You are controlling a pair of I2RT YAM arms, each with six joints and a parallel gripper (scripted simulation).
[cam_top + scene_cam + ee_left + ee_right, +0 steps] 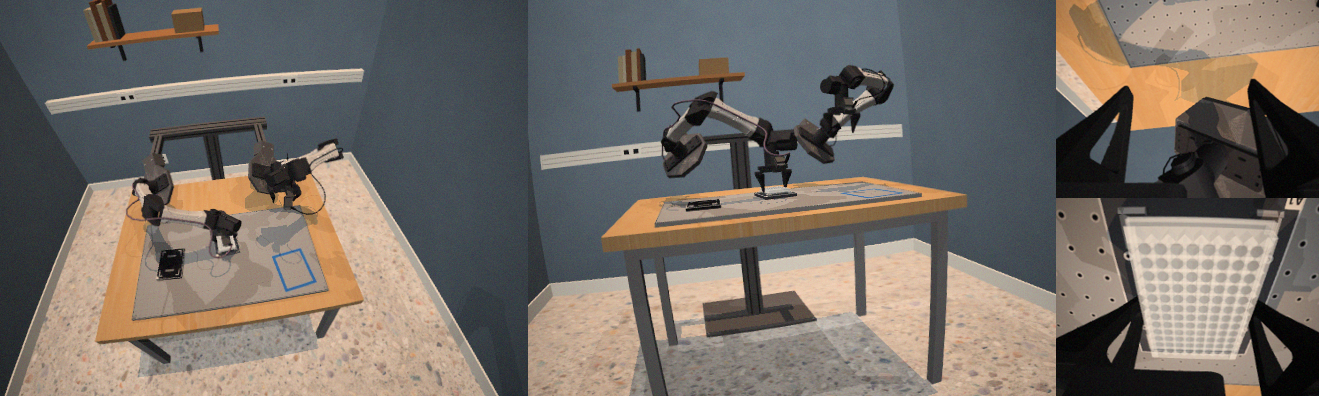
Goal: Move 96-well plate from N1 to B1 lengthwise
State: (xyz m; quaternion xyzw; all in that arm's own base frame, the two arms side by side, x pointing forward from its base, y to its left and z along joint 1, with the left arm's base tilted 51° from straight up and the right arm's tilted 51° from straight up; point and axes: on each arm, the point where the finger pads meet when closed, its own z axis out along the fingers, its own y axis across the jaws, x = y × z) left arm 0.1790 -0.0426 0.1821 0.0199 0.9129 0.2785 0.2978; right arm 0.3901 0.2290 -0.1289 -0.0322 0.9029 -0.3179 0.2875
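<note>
My right gripper is now right at the white 96-well plate. From my right hand the other things lie so: black nest N1 (90 mm ahead, 280 mm to the right, 20 mm below); then grey perforated mat (80 mm ahead, 30 mm below); then dark grey nest (20 mm below).
</note>
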